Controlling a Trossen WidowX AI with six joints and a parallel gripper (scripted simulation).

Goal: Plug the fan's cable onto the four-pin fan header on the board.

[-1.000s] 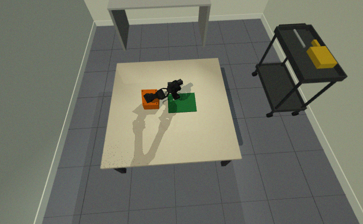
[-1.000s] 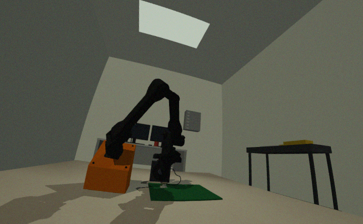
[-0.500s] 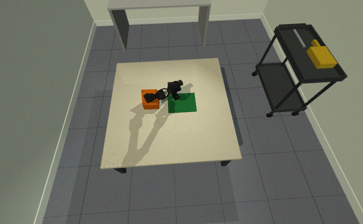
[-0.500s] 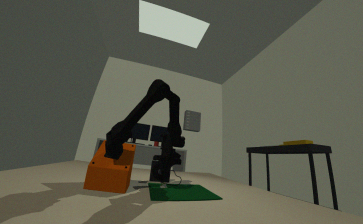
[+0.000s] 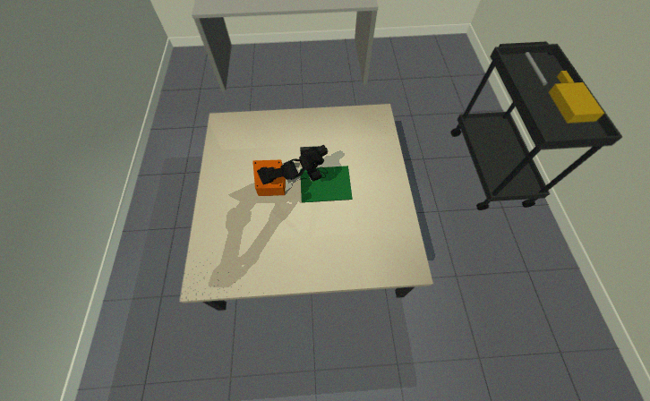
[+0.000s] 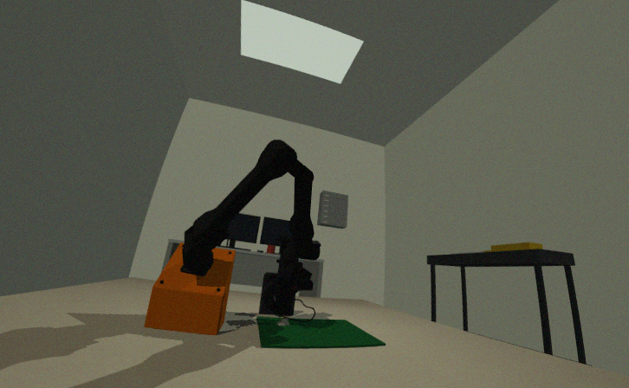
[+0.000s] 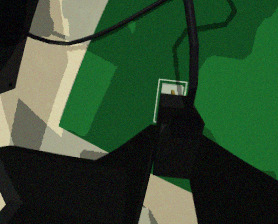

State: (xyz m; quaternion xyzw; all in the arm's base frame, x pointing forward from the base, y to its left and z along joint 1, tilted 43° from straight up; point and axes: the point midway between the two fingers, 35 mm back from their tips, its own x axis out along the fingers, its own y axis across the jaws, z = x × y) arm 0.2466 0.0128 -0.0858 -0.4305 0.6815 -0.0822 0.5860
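The dark fan plug lies 1 cm above my gripper tip. The rest, counted from my gripper tip: black fan (1 cm behind, 14 cm to the left, 2 cm above); then green board (9 cm ahead, 3 cm to the right, 6 cm below).
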